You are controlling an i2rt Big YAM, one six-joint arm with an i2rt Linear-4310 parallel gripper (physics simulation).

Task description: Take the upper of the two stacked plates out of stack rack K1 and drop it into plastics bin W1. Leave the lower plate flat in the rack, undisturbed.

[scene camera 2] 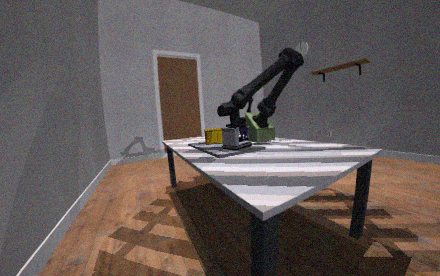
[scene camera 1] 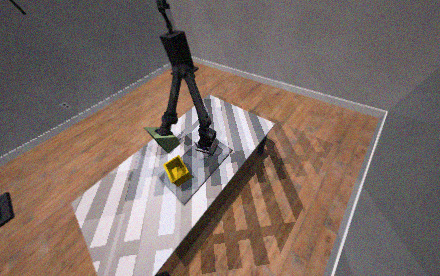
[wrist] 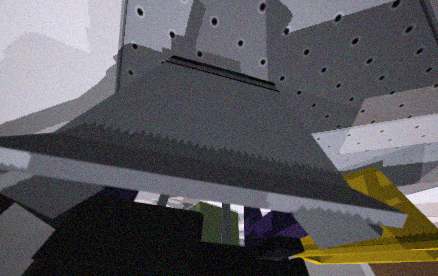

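Where they show: gripper, fingertip midpoint: [scene camera 1: 206, 145]; arm's base, link origin: [scene camera 2: 260, 121] [scene camera 1: 164, 132].
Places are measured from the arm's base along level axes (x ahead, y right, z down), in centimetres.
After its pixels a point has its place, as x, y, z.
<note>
Stack rack K1, with grey walls, [scene camera 1: 209, 152] @(39.3, -9.6, 9.1) [scene camera 2: 230, 137] @(39.5, -16.5, 6.3) stands on the dark board; its grey wall [wrist: 200, 115] @(39.5, -16.2, 4.8) fills much of the wrist view. My gripper [scene camera 2: 242, 133] is open and points down low at the rack, behind its grey wall in scene camera 2. Purple finger parts show below that wall in the wrist view. The two plates cannot be made out separately; the rack wall, the gripper and dark shadow hide them. Plastics bin W1, yellow and open-topped, [scene camera 1: 177, 171] @(27.3, 15.6, 12.6) [scene camera 2: 213, 136] @(35.3, 10.8, 7.9) [wrist: 372, 180] @(38.3, 11.7, 11.2) stands beside the rack on the same board.
The dark board [scene camera 1: 186, 198] @(47.0, 25.1, 13.2) [scene camera 2: 220, 153] @(48.0, -19.1, 13.4) lies on the striped-lit table [scene camera 1: 95, 232] @(12.2, 74.2, 14.4) [scene camera 2: 262, 200] @(63.9, -63.6, 14.4); a perforated surface [wrist: 340, 65] @(45.2, -6.6, 13.1) fills the upper wrist view. A green sloped block [scene camera 1: 167, 142] @(7.3, 4.1, 3.2) [scene camera 2: 262, 132] @(2.6, -4.6, 7.7) [wrist: 215, 222] @(7.6, 1.1, 10.3) stands at the arm's base, beside the rack.
</note>
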